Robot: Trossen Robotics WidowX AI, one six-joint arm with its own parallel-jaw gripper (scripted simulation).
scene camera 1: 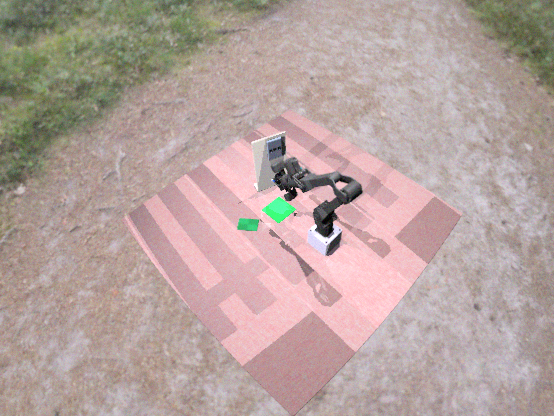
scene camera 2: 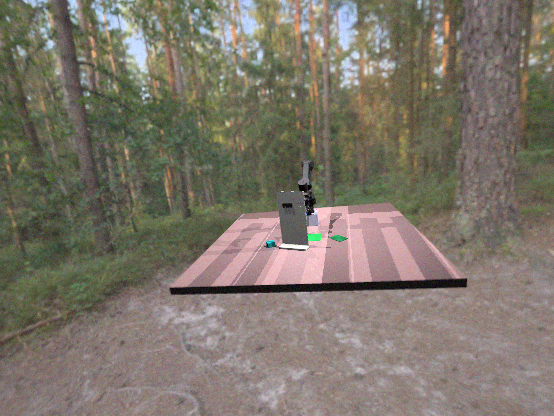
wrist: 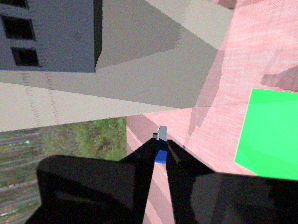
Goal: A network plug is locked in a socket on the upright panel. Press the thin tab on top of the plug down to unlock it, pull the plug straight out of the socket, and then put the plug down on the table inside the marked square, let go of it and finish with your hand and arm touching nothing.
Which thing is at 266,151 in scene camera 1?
A beige panel.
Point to a beige panel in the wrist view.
68,68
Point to a beige panel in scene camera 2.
At 291,205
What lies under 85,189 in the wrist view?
The gripper.
